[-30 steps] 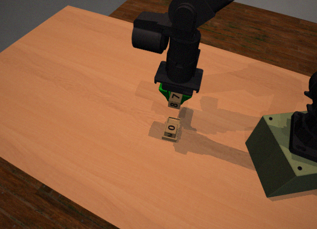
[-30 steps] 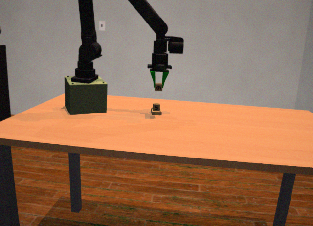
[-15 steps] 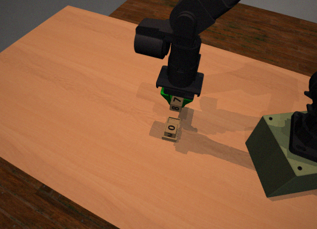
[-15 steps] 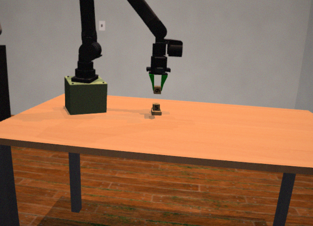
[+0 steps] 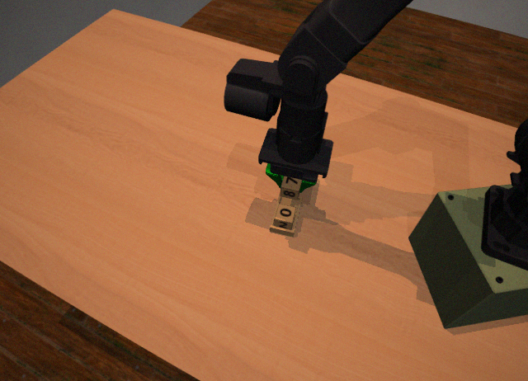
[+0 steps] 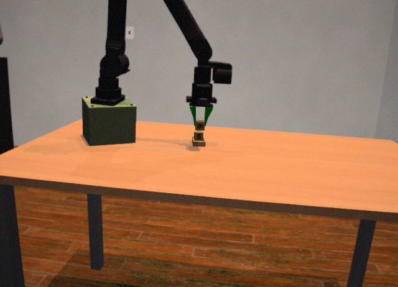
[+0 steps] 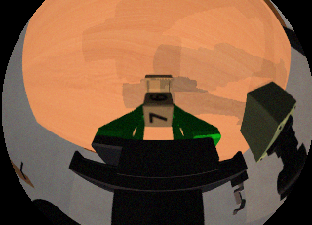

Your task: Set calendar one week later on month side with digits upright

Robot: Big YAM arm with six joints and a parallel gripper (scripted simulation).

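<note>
Right now my hand is 20 mm to the right of the tray and 70 mm above it.
</note>
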